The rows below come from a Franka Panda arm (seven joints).
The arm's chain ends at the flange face. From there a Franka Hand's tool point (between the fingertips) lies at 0.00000 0.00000 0.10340 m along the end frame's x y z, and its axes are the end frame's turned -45 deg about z.
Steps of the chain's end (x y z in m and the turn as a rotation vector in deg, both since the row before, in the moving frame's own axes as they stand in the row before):
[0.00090 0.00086 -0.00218 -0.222 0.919 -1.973]
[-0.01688 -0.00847 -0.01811 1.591 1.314 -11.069]
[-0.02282 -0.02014 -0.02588 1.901 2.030 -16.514]
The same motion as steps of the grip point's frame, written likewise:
[0.00094 0.00268 -0.00219 -0.807 0.493 -1.973]
[-0.00230 -0.01863 -0.01818 0.196 2.054 -11.069]
[0.00307 -0.03093 -0.02600 -0.091 2.780 -16.514]

